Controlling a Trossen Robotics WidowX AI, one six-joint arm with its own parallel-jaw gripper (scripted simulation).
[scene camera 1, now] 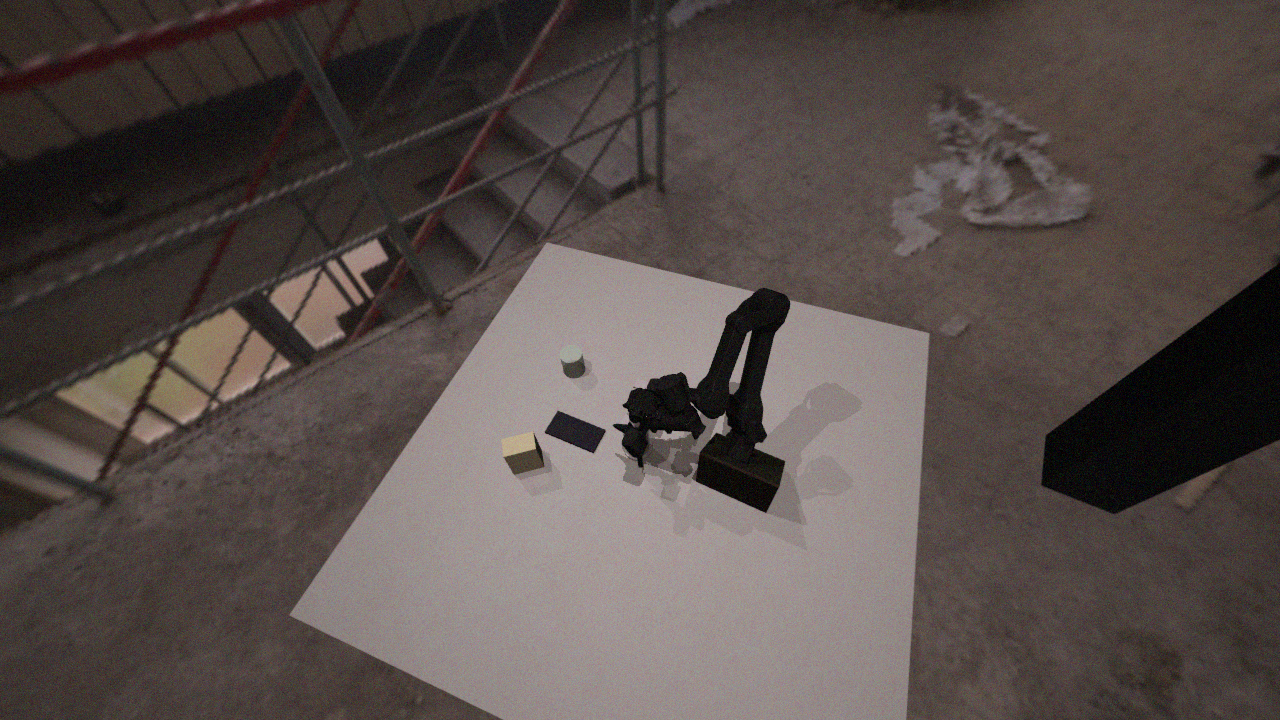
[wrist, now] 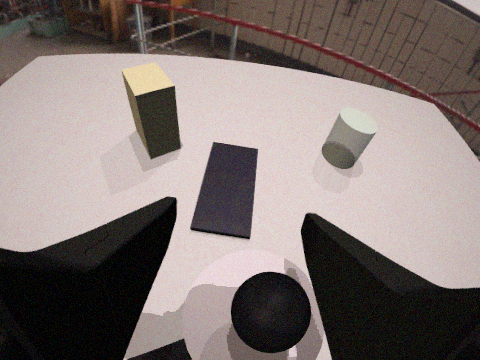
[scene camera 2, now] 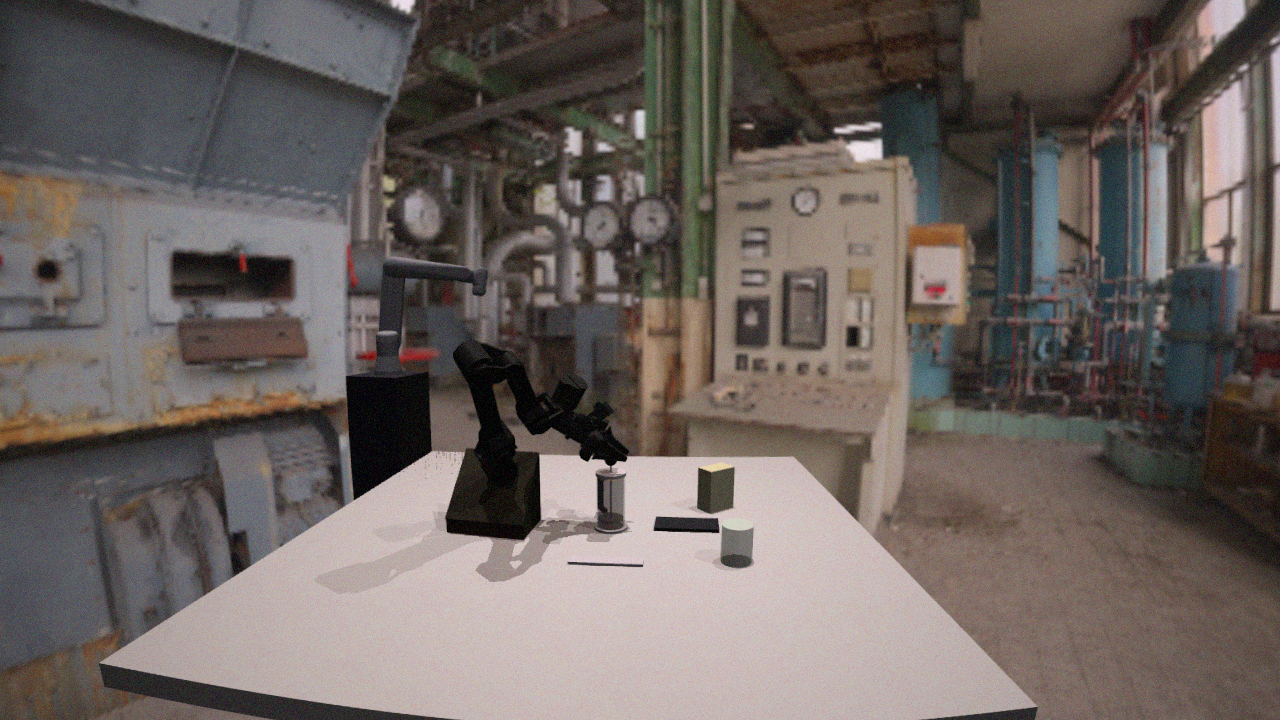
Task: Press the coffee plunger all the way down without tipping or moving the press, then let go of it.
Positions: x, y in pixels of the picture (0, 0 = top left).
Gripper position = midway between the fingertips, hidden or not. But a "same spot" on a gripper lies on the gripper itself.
My gripper shows in scene camera 1 (618, 415), in the wrist view and in scene camera 2. A yellow-topped block shows in scene camera 1 (522, 453), in the wrist view and in scene camera 2. The same spot on my gripper: (wrist: 89, 290) is (scene camera 2: 610, 437). One and the same spot on the yellow-topped block: (wrist: 151, 94) is (scene camera 2: 703, 470).
